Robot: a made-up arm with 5 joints. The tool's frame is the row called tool. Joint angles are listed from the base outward.
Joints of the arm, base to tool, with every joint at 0 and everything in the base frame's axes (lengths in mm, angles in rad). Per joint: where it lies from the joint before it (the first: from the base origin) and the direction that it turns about. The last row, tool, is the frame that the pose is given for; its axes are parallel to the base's.
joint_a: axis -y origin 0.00 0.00 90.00
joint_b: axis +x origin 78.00 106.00 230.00
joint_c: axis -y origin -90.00 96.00 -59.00
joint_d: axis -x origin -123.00 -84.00 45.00
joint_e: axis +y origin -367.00 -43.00 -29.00
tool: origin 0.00 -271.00 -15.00
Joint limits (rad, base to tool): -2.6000..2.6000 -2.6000..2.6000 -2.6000..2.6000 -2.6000..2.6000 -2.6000..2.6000
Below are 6 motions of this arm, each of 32 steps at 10 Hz.
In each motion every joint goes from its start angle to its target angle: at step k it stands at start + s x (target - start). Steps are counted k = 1, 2, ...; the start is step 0. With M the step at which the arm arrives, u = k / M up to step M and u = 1 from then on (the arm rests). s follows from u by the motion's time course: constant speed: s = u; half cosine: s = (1 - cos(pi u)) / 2; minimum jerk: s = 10 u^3 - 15 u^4 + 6 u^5.
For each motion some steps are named. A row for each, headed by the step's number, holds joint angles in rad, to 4 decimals.
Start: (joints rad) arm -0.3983 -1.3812 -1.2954 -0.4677 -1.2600
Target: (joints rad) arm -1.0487 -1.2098 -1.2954 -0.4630 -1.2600
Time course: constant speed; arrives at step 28
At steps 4, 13, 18, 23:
4: -0.4912 -1.3567 -1.2954 -0.4670 -1.2600
13: -0.7003 -1.3016 -1.2954 -0.4655 -1.2600
18: -0.8164 -1.2710 -1.2954 -0.4647 -1.2600
23: -0.9326 -1.2404 -1.2954 -0.4638 -1.2600

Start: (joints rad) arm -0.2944 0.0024 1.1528 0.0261 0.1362
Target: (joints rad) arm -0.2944 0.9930 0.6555 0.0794 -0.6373
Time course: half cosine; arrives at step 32
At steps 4, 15, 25, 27, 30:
4: -0.2944 0.0401 1.1339 0.0281 0.1068
15: -0.2944 0.4492 0.9285 0.0501 -0.2126
25: -0.2944 0.8806 0.7119 0.0734 -0.5495
27: -0.2944 0.9345 0.6849 0.0763 -0.5916
30: -0.2944 0.9835 0.6603 0.0789 -0.6299

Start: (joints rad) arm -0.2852 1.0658 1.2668 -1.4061 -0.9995
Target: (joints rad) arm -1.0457 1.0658 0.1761 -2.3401 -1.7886
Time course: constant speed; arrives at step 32
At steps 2, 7, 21, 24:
2: -0.3327 1.0658 1.1986 -1.4645 -1.0488
7: -0.4516 1.0658 1.0282 -1.6104 -1.1721
21: -0.7843 1.0658 0.5510 -2.0190 -1.5173
24: -0.8556 1.0658 0.4488 -2.1066 -1.5913

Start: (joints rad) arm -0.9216 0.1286 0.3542 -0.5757 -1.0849
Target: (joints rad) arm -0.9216 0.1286 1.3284 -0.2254 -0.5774
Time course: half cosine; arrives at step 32
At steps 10, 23, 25, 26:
10: -0.9216 0.1286 0.5707 -0.4979 -0.9721
23: -0.9216 0.1286 1.1503 -0.2894 -0.6702
25: -0.9216 0.1286 1.2178 -0.2652 -0.6350
26: -0.9216 0.1286 1.2463 -0.2549 -0.6202

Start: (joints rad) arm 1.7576 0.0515 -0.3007 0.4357 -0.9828
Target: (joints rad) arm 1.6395 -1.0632 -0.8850 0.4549 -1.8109
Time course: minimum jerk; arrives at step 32
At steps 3, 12, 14, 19, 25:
3: 1.7568 0.0436 -0.3049 0.4358 -0.9887
12: 1.7251 -0.2553 -0.4615 0.4410 -1.2107
14: 1.7122 -0.3766 -0.5251 0.4431 -1.3008
19: 1.6783 -0.6972 -0.6932 0.4486 -1.5390
25: 1.6482 -0.9815 -0.8422 0.4535 -1.7502

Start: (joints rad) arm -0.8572 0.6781 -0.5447 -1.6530 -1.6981
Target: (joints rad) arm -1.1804 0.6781 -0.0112 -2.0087 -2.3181
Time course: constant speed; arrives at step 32
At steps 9, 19, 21, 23, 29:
9: -0.9481 0.6781 -0.3947 -1.7530 -1.8725
19: -1.0491 0.6781 -0.2279 -1.8642 -2.0662
21: -1.0693 0.6781 -0.1946 -1.8864 -2.1050
23: -1.0895 0.6781 -0.1612 -1.9087 -2.1437
29: -1.1501 0.6781 -0.0612 -1.9754 -2.2600

